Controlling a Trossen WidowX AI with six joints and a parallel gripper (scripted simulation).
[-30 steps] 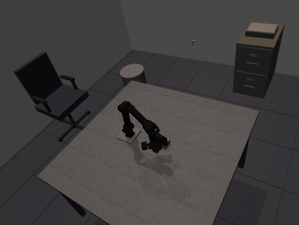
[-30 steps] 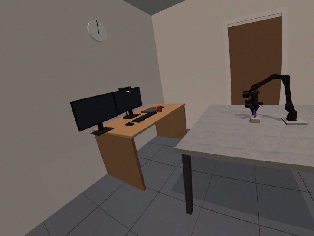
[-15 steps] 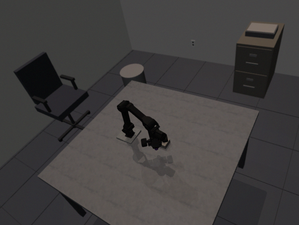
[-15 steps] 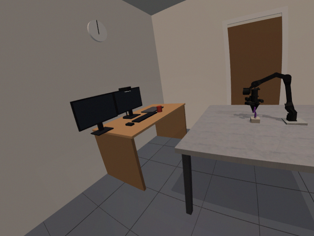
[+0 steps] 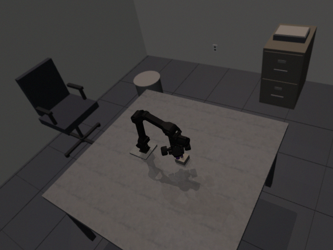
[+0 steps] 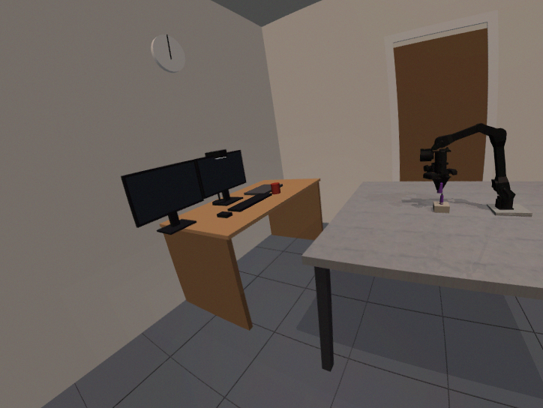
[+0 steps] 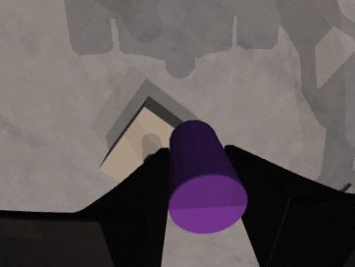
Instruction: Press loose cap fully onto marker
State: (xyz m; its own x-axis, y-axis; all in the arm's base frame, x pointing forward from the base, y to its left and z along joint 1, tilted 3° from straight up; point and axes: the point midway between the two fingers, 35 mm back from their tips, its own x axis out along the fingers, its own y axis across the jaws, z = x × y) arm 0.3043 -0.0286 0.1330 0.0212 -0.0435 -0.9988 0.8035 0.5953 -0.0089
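Now: the holder block 50 mm to the left of my gripper tip and 80 mm below it. From my gripper tip the other things lie so: purple cap 10 mm above.
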